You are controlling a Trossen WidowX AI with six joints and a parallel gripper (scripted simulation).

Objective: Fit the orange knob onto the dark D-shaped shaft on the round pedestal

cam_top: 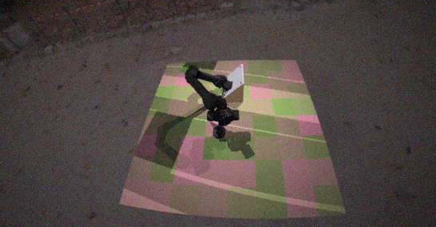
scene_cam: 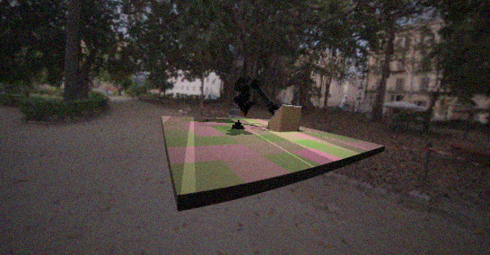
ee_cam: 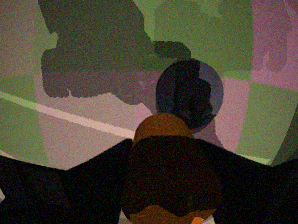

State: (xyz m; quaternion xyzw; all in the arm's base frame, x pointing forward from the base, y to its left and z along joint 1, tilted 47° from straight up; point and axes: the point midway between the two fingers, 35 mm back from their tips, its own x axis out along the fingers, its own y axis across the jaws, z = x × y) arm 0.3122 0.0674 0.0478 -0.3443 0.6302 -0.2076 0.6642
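Right now my gripper tip is 80 mm above the round dark pedestal, 40 mm to the left of it and 20 mm short of it. From my gripper tip the other things lie so: orange knob: 20 mm above.
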